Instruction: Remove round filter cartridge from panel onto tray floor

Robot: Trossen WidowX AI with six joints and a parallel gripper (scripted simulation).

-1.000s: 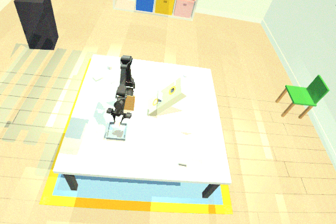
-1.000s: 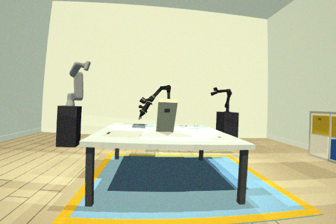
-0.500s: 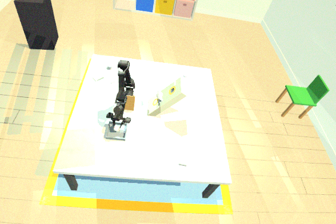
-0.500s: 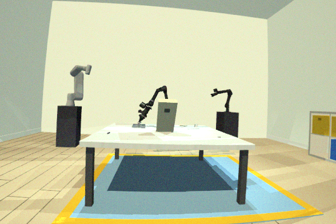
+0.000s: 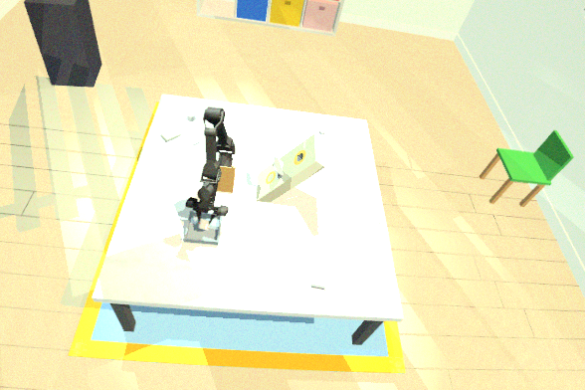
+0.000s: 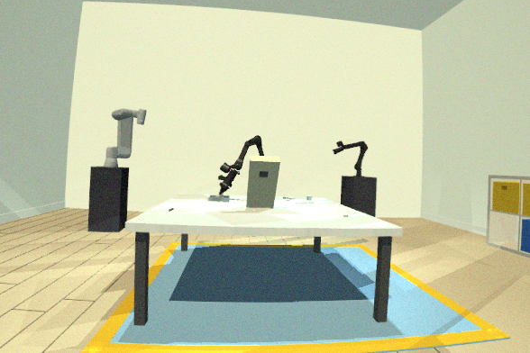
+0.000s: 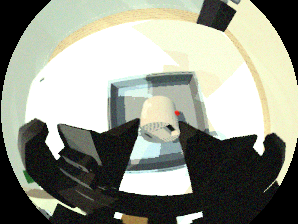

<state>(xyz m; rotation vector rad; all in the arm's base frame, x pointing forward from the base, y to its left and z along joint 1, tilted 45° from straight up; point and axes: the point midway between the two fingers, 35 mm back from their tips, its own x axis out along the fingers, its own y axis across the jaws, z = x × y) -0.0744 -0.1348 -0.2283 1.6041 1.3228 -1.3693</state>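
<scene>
The filter cartridge lies 1 cm below my gripper tip. The rest, counted from my gripper tip: shallow square tray 4 cm below; then service panel 41 cm ahead, 24 cm to the left, 12 cm above.
</scene>
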